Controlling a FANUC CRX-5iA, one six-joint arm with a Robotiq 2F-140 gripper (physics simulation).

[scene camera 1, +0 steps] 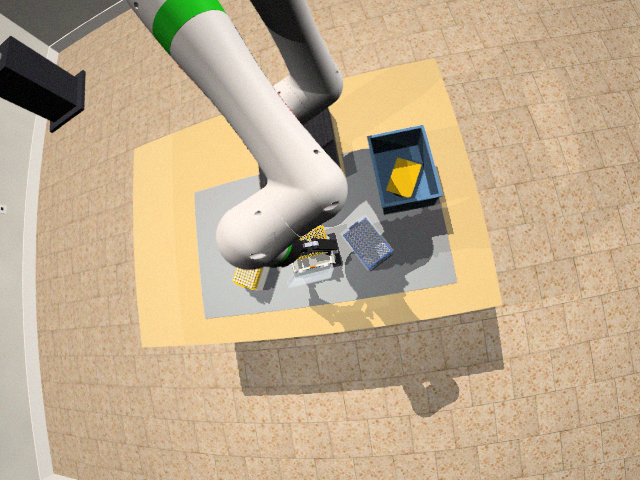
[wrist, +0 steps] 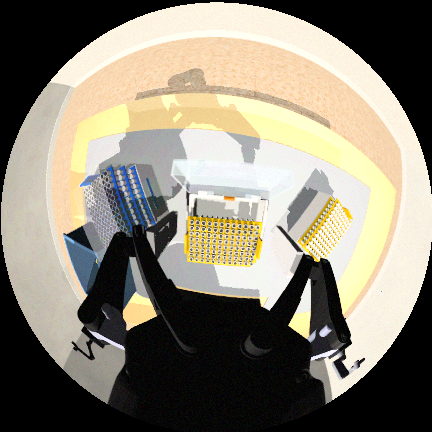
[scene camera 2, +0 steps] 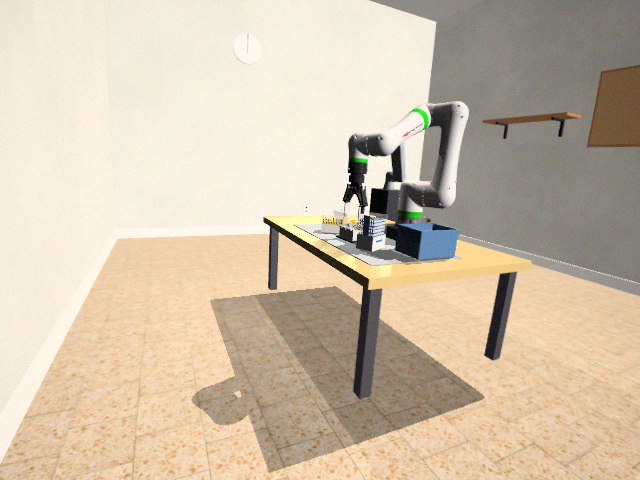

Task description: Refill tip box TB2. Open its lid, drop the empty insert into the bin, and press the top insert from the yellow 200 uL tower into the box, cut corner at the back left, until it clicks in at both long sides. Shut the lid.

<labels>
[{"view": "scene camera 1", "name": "yellow insert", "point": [405, 173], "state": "on a blue bin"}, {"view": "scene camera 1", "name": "tip box TB2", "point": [314, 261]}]
</labels>
